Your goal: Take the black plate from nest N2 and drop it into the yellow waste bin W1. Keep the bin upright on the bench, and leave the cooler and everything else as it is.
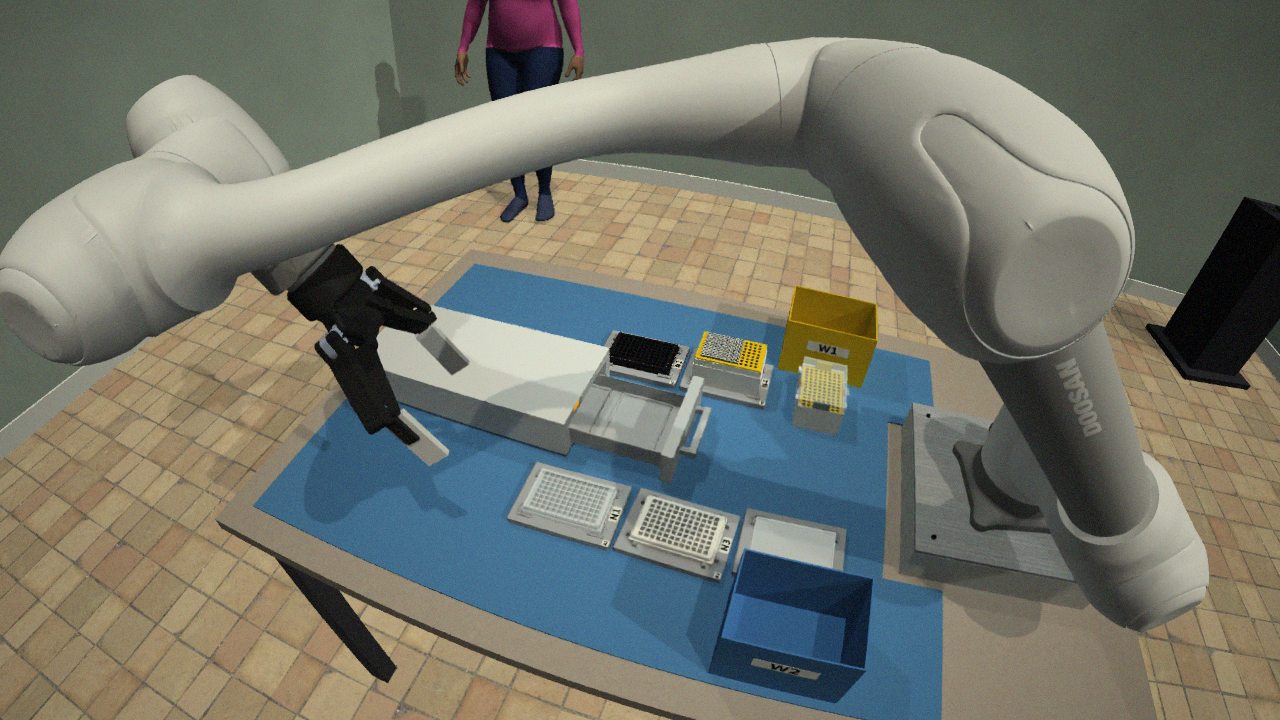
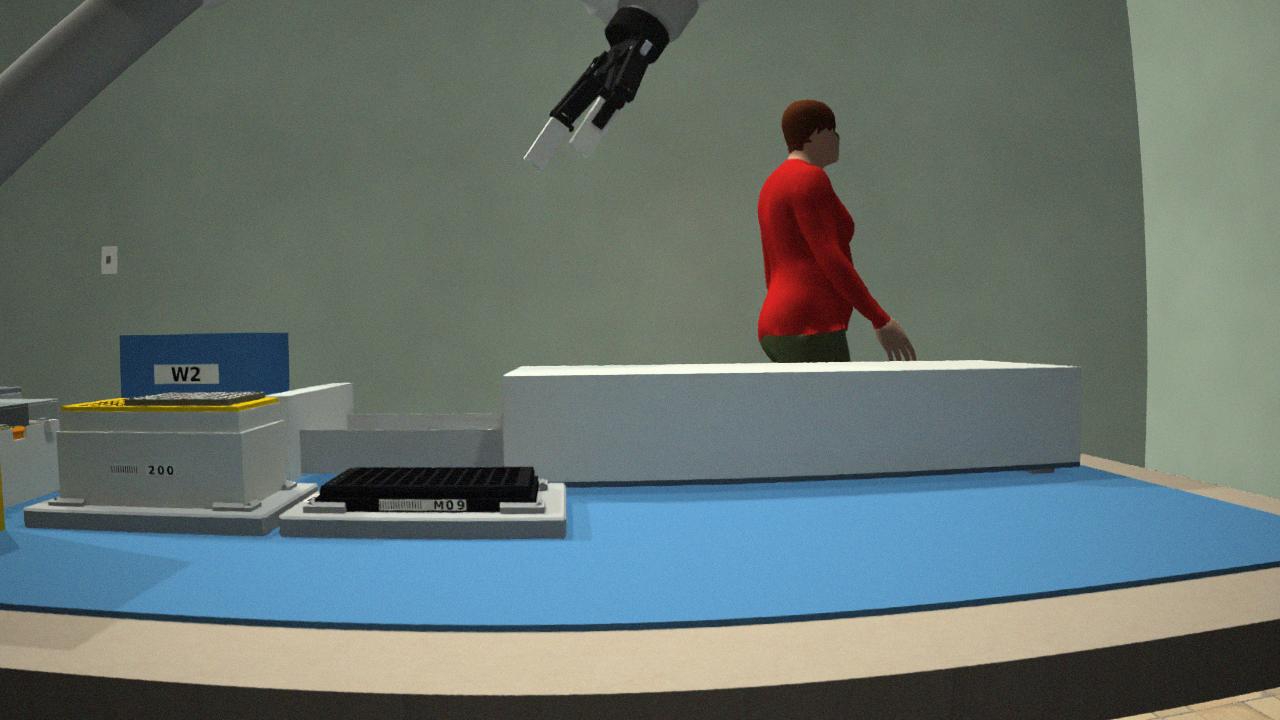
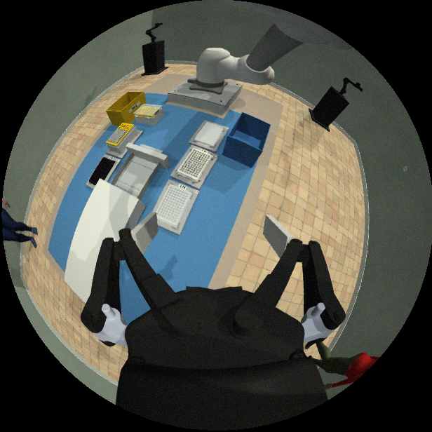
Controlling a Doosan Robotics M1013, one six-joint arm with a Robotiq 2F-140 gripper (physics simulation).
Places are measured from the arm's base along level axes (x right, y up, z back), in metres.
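Pixels of known places: gripper, fingertip midpoint: [image 1: 450, 409] [image 2: 554, 158]; arm's base at its link origin: [image 1: 1009, 489].
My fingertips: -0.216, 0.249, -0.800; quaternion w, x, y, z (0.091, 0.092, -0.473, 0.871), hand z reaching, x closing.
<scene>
Ahead of a thing's pixels: the offset from my fingertips to its top centre, as dx, dy, dz. "*": to the spot under its first point.
The black plate @[+0.495, -0.291, +0.136] [image 1: 643, 353] [image 2: 429, 486] [image 3: 103, 171] sits flat in its grey nest [image 1: 660, 378] [image 2: 429, 526], beside the cooler; its front label reads M09. The yellow waste bin W1 @[+0.579, -0.198, +0.501] [image 1: 852, 360] [image 3: 115, 114] stands upright on the bench, behind a small yellow-topped box. The cooler [image 1: 501, 367] [image 2: 787, 420] [image 3: 97, 235] is a long white box with an open drawer @[* +0.327, -0.304, +0.146] [image 1: 631, 416] [image 3: 137, 172]. My gripper [image 1: 440, 401] [image 2: 563, 147] [image 3: 210, 223] is open and empty, high above the cooler's far end, well away from the black plate.
A tip box @[+0.472, -0.241, +0.307] [image 1: 729, 367] [image 2: 147, 465] [image 3: 121, 137] stands between the black plate and W1. Two pale plates @[+0.125, -0.291, +0.086] [image 1: 569, 498] @[+0.104, -0.291, +0.258] [image 1: 680, 528] sit in nests on the other side of the drawer. The blue bin W2 @[-0.057, -0.198, +0.423] [image 1: 792, 626] [image 3: 246, 140] is near them. One person [image 2: 805, 241] stands beyond the bench.
</scene>
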